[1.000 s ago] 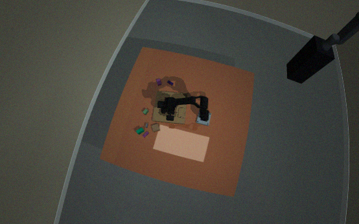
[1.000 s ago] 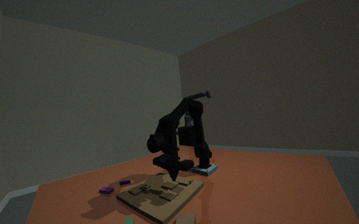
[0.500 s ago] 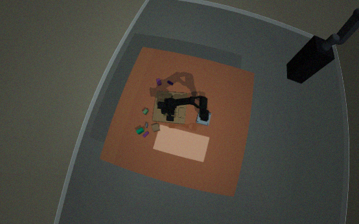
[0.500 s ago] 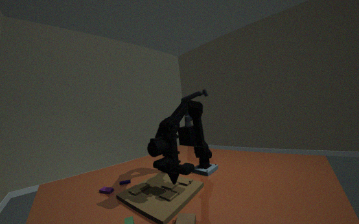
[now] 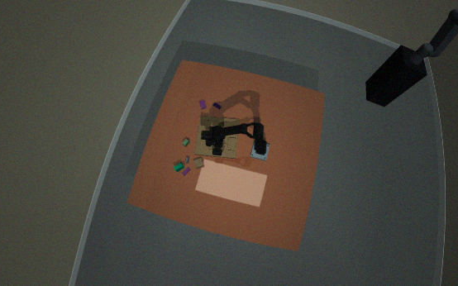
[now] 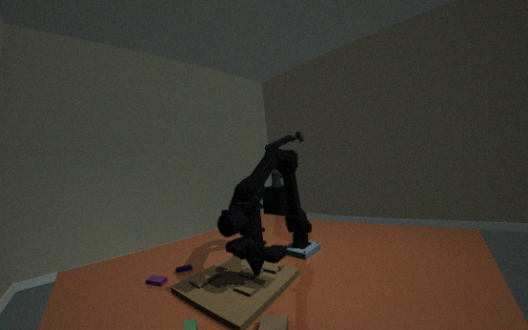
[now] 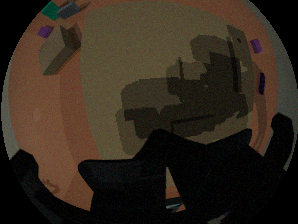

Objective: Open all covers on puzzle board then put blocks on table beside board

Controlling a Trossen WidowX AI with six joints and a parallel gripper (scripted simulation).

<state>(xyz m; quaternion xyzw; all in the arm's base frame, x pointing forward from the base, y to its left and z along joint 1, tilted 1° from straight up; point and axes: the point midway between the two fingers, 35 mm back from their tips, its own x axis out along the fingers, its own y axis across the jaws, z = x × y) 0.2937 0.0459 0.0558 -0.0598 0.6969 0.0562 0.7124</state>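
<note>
My gripper tip is now 2 cm short of the tan puzzle board, 6 cm to the left of it and 2 cm above it. From my gripper tip the other things lie so: dark purple block (11 cm ahead, 31 cm to the right, 4 cm below).
</note>
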